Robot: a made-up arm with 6 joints.
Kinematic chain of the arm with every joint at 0, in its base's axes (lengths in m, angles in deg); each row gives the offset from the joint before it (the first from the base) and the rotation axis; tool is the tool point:
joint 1: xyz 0 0 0.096 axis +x
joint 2: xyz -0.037 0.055 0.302 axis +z
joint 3: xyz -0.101 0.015 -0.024 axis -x
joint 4: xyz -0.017 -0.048 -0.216 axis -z
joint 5: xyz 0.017 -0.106 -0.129 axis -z
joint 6: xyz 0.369 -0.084 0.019 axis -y
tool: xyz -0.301 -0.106 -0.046
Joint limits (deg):
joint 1: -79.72..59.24
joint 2: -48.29..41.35
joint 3: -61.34..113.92
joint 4: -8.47..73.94
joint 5: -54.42..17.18
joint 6: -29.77..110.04
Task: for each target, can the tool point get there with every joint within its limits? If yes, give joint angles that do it. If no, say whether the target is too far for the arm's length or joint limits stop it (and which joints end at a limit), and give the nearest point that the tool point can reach.
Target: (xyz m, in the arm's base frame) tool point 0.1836 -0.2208 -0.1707
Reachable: yes | joints 39.84 31.52 16.86 3.99 -1.94 17.88
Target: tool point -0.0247 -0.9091 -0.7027
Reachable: no: joint limits stop it (at a limit: joint 1, joint 4, joint 5, joint 6) | nearest point -0.0275 -0.7478 -0.4740 | short by 0.280 m
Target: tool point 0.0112 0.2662 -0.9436
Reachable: no: joint limits stop it (at a limit: joint 1, joint 3, joint 4, joint 6) | nearest point -0.0033 0.2400 -0.6388 | short by 0.306 m
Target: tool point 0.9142 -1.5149 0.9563
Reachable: no: too far | nearest point 0.3795 -0.8800 0.5958 | short by 0.905 m
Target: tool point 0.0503 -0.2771 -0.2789
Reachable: yes | joints -29.41 -23.41 -27.23 4.10 10.69 66.56
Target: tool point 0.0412 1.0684 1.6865
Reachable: no: too far | nearest point -0.0132 0.6498 1.0634 | short by 0.753 m
